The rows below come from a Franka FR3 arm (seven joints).
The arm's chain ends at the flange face. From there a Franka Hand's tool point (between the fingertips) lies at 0.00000 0.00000 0.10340 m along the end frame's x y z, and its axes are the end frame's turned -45 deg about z.
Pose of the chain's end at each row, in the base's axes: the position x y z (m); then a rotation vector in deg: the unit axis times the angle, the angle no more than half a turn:
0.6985 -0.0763 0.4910 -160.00 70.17 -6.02
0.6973 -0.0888 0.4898 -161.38 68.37 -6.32
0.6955 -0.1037 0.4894 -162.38 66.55 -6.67
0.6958 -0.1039 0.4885 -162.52 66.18 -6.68
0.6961 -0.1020 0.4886 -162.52 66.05 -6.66
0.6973 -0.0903 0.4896 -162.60 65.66 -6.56
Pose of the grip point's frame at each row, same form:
0.7088 -0.0706 0.3883 -176.47 3.64 -8.68
0.7074 -0.0840 0.3870 -177.09 1.42 -8.64
0.7057 -0.0994 0.3866 -177.39 -0.66 -8.83
0.7061 -0.0995 0.3857 -177.38 -1.06 -8.85
0.7064 -0.0975 0.3858 -177.33 -1.18 -8.86
0.7075 -0.0856 0.3868 -177.24 -1.58 -8.80

